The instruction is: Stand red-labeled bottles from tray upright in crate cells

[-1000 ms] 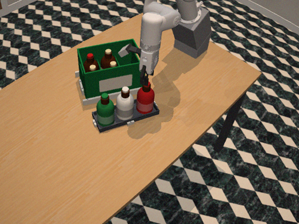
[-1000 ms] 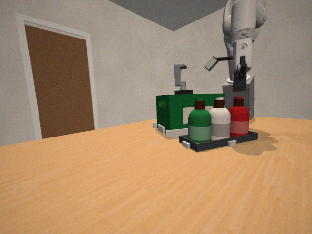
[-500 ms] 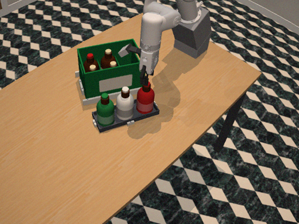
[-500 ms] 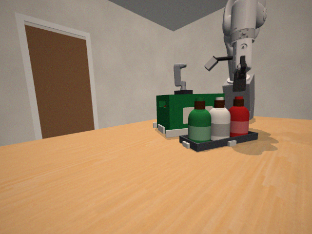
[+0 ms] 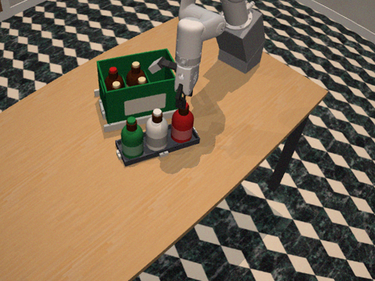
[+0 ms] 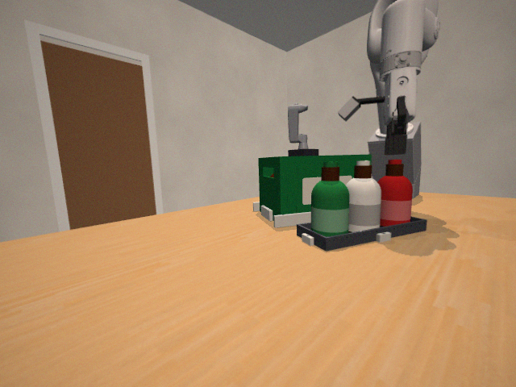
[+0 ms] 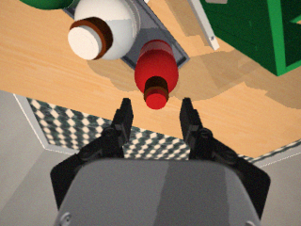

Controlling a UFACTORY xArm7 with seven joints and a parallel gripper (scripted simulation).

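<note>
Now: the red-labeled bottle 10 cm below my hand. The rest, counted from my hand: tray (9 cm ahead, 2 cm to the right, 18 cm below); then green bottle (18 cm ahead, 4 cm to the right, 10 cm below); then white bottle (9 cm ahead, 2 cm to the right, 10 cm below).
</note>
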